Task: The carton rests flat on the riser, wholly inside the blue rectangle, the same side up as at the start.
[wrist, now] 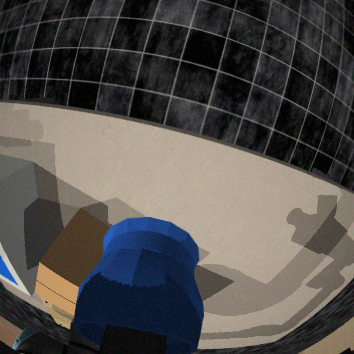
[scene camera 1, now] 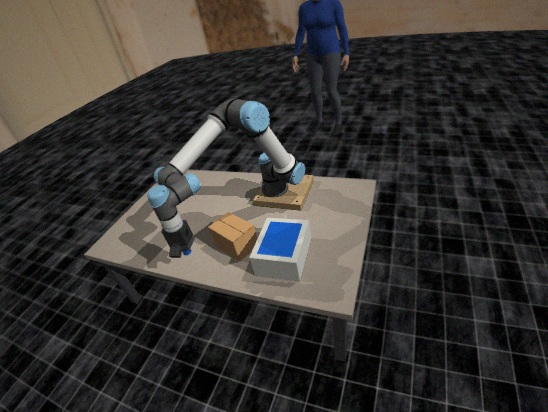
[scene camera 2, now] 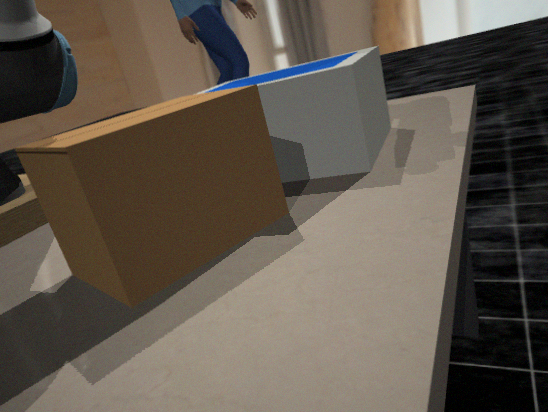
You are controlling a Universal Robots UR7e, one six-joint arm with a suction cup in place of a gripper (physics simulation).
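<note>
The brown carton stands on the table, beside the riser, with its taped flap side up. The white-grey riser bears the blue rectangle on its top; no carton lies on it. My gripper, a blue suction cup, is open and holds nothing. In scene camera 1 it hangs to the left of the carton, apart from it. In the wrist view it hides part of the carton. The cup does not show in scene camera 2.
The arm's wooden base plate stands at the rear of the table. The arm arches above the table's rear left part. A person stands on the floor behind the table.
</note>
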